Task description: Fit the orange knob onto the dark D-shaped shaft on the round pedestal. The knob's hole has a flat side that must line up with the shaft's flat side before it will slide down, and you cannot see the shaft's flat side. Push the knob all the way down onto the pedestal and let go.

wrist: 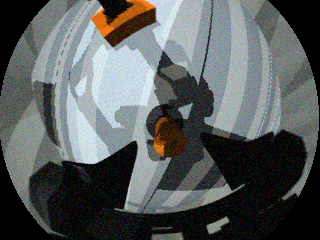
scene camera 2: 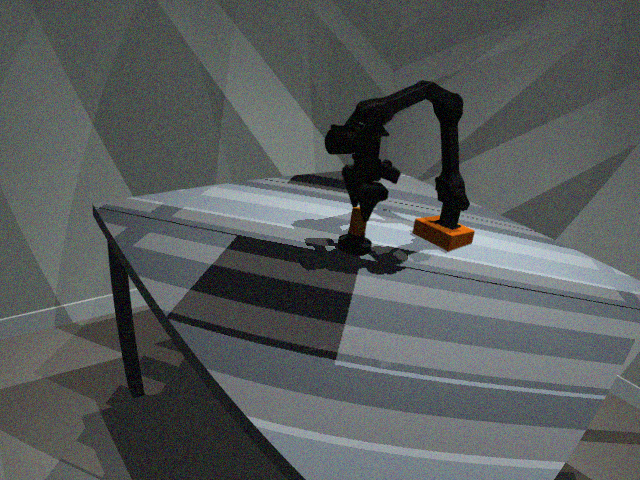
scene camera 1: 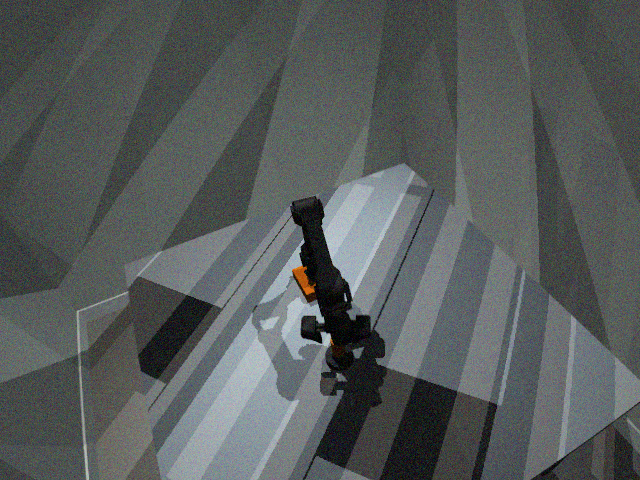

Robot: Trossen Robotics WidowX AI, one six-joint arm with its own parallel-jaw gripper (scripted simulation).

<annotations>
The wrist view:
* my gripper: 169, 140
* orange knob: 169, 141
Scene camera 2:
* my gripper: 359, 214
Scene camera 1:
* my gripper: 337, 342
</annotations>
